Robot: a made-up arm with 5 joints. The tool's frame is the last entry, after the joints. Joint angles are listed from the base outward. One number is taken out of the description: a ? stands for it. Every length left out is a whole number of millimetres.
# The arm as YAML. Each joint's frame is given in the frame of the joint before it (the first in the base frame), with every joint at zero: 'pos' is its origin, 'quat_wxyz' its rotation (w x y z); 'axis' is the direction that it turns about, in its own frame. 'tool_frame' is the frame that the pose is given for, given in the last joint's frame.
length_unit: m
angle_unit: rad
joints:
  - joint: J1
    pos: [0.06, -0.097, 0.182]
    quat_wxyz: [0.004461, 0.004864, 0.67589, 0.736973]
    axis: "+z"
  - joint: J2
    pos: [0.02, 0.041, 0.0]
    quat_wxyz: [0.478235, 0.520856, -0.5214, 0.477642]
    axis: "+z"
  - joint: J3
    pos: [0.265, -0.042, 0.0]
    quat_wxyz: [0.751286, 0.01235, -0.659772, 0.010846]
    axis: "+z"
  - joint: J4
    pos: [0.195, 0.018, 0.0]
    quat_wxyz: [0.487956, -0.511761, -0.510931, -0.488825]
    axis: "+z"
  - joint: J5
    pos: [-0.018, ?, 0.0]
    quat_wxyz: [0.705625, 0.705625, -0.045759, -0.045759]
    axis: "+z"
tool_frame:
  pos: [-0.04, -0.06, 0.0]
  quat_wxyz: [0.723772, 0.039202, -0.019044, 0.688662]
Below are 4 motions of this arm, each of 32 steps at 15 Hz.
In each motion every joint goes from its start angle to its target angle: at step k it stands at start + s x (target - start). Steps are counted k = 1, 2, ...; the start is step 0. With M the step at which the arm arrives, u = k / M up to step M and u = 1 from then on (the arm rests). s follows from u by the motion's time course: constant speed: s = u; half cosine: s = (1 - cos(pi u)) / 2; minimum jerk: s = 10 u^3 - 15 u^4 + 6 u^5.
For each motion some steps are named. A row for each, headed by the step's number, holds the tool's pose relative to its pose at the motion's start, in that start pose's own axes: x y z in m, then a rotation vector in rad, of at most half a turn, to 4 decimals.
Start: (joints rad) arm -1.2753 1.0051 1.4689 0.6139 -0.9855
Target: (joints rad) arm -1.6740 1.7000 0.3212 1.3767 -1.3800
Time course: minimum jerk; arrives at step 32
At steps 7, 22, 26, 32:
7: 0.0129 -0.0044 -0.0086 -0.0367 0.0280 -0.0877
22: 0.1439 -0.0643 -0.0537 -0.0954 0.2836 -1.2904
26: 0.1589 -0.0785 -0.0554 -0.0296 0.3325 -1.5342
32: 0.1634 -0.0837 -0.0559 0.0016 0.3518 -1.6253

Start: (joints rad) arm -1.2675 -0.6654 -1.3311 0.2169 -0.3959
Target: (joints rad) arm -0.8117 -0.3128 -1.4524 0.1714 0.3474
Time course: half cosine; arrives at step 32
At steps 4, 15, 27, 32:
4: -0.0066 -0.0009 0.0061 0.0090 0.0223 0.0323
15: -0.0640 -0.0161 0.0794 0.1386 0.2576 0.3720
27: -0.0951 -0.0424 0.1722 0.3711 0.5117 0.7392
32: -0.0962 -0.0457 0.1831 0.4050 0.5398 0.7800

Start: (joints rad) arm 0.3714 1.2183 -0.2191 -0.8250 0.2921
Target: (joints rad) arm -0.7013 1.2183 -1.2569 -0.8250 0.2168
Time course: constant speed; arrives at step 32
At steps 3, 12, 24, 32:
3: -0.0179 -0.0115 0.0323 0.1013 -0.0040 0.0467
12: -0.0840 -0.0660 0.1129 0.3818 -0.0518 0.2182
24: -0.1921 -0.1718 0.1610 0.6792 -0.1989 0.5048
32: -0.2659 -0.2483 0.1456 0.8122 -0.3475 0.7186

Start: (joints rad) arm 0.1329 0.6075 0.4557 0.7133 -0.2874
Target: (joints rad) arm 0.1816 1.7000 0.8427 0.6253 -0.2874
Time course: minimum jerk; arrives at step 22
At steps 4, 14, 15, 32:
4: 0.0145 0.0013 -0.0076 -0.0144 -0.0487 -0.0219
14: 0.2536 -0.0575 -0.0441 -0.3470 -0.7891 -0.3302
15: 0.2749 -0.0701 -0.0386 -0.3906 -0.8589 -0.3577
32: 0.3276 -0.1086 -0.0154 -0.5193 -1.0455 -0.4305

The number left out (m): -0.058
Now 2 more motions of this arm.
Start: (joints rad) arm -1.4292 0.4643 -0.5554 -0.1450 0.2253
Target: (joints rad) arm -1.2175 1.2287 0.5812 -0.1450 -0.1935
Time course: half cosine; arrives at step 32
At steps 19, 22, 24, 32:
19: 0.2603 -0.0771 0.0385 -0.1251 -0.5521 -0.9138
22: 0.3029 -0.1184 0.0480 -0.1879 -0.6647 -1.0973
24: 0.3239 -0.1449 0.0537 -0.2301 -0.7303 -1.1989
32: 0.3569 -0.2007 0.0655 -0.3256 -0.8607 -1.3864

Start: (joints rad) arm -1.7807 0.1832 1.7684 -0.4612 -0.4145
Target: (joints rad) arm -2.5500 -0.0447 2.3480 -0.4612 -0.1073
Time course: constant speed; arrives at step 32
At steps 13, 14, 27, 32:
13: 0.0961 0.0134 0.0327 0.1893 -0.3495 -0.2488
14: 0.1030 0.0126 0.0365 0.2017 -0.3777 -0.2679
27: 0.1769 -0.0197 0.0974 0.3332 -0.7546 -0.5199
32: 0.1949 -0.0419 0.1244 0.3692 -0.9026 -0.6199

